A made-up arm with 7 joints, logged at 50 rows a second.
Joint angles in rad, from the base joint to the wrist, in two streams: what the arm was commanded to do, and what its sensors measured. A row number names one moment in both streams.
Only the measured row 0 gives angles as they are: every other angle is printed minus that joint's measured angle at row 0.
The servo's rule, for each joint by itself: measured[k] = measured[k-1] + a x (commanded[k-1-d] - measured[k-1]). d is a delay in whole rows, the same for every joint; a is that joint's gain. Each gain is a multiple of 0.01, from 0.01 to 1. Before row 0 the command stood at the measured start. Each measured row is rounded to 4 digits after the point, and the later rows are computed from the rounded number. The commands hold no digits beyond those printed.
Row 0, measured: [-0.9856 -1.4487 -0.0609 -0.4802 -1.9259 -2.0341 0.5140]
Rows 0 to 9, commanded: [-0.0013 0.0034 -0.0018 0.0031 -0.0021 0.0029 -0.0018]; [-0.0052 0.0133 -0.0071 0.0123 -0.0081 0.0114 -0.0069]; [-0.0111 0.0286 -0.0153 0.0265 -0.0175 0.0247 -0.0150]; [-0.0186 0.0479 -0.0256 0.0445 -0.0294 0.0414 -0.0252]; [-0.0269 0.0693 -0.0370 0.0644 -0.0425 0.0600 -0.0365]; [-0.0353 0.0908 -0.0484 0.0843 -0.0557 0.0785 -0.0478]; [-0.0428 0.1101 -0.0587 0.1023 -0.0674 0.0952 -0.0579]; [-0.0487 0.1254 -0.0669 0.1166 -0.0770 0.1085 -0.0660]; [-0.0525 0.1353 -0.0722 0.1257 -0.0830 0.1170 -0.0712]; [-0.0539 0.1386 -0.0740 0.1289 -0.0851 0.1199 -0.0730]
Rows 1 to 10, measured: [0.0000 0.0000 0.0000 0.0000 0.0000 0.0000 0.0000]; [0.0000 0.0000 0.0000 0.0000 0.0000 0.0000 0.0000]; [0.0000 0.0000 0.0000 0.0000 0.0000 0.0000 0.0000]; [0.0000 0.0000 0.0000 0.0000 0.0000 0.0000 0.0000]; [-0.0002 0.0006 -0.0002 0.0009 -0.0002 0.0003 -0.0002]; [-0.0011 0.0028 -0.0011 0.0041 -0.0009 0.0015 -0.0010]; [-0.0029 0.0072 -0.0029 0.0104 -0.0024 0.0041 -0.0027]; [-0.0057 0.0141 -0.0059 0.0199 -0.0048 0.0082 -0.0054]; [-0.0095 0.0235 -0.0099 0.0324 -0.0082 0.0139 -0.0091]; [-0.0141 0.0349 -0.0149 0.0469 -0.0125 0.0210 -0.0137]
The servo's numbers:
d 4
a 0.18 0.17 0.13 0.28 0.09 0.11 0.12

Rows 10 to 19, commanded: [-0.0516 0.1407 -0.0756 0.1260 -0.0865 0.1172 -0.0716]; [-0.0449 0.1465 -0.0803 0.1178 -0.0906 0.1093 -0.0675]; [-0.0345 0.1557 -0.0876 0.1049 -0.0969 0.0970 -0.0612]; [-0.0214 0.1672 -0.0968 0.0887 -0.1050 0.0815 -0.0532]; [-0.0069 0.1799 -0.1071 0.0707 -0.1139 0.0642 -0.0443]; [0.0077 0.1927 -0.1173 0.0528 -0.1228 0.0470 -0.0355]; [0.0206 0.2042 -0.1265 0.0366 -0.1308 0.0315 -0.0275]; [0.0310 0.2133 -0.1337 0.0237 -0.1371 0.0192 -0.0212]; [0.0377 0.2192 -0.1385 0.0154 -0.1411 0.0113 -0.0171]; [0.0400 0.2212 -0.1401 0.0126 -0.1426 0.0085 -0.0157]
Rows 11 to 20, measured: [-0.0193 0.0477 -0.0206 0.0624 -0.0174 0.0292 -0.0190]; [-0.0246 0.0609 -0.0266 0.0776 -0.0228 0.0379 -0.0246]; [-0.0296 0.0735 -0.0325 0.0911 -0.0282 0.0466 -0.0302]; [-0.0340 0.0846 -0.0379 0.1017 -0.0333 0.0547 -0.0353]; [-0.0372 0.0941 -0.0428 0.1085 -0.0381 0.0616 -0.0397]; [-0.0386 0.1030 -0.0477 0.1111 -0.0428 0.0668 -0.0430]; [-0.0379 0.1120 -0.0529 0.1094 -0.0477 0.0701 -0.0452]; [-0.0349 0.1214 -0.0586 0.1036 -0.0529 0.0714 -0.0462]; [-0.0299 0.1313 -0.0649 0.0944 -0.0584 0.0706 -0.0460]; [-0.0231 0.1417 -0.0717 0.0828 -0.0642 0.0680 -0.0447]
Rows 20 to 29, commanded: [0.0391 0.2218 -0.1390 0.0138 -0.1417 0.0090 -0.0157]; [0.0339 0.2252 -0.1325 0.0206 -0.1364 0.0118 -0.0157]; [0.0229 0.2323 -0.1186 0.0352 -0.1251 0.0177 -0.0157]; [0.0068 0.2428 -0.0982 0.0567 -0.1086 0.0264 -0.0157]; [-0.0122 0.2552 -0.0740 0.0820 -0.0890 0.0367 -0.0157]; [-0.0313 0.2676 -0.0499 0.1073 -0.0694 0.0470 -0.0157]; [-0.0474 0.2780 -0.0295 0.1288 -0.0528 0.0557 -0.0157]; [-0.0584 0.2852 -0.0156 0.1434 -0.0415 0.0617 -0.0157]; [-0.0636 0.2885 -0.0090 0.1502 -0.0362 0.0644 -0.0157]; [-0.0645 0.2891 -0.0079 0.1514 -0.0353 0.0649 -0.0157]
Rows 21 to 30, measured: [-0.0152 0.1523 -0.0788 0.0699 -0.0702 0.0640 -0.0426]; [-0.0069 0.1627 -0.0859 0.0570 -0.0762 0.0591 -0.0400]; [0.0011 0.1723 -0.0927 0.0454 -0.0820 0.0538 -0.0373]; [0.0081 0.1806 -0.0989 0.0362 -0.0875 0.0488 -0.0347]; [0.0137 0.1876 -0.1041 0.0299 -0.0924 0.0444 -0.0324]; [0.0173 0.1940 -0.1078 0.0273 -0.0964 0.0408 -0.0304]; [0.0183 0.2005 -0.1092 0.0295 -0.0990 0.0383 -0.0286]; [0.0162 0.2077 -0.1078 0.0371 -0.0999 0.0370 -0.0271]; [0.0111 0.2158 -0.1034 0.0497 -0.0989 0.0370 -0.0257]; [0.0035 0.2246 -0.0964 0.0658 -0.0962 0.0381 -0.0245]
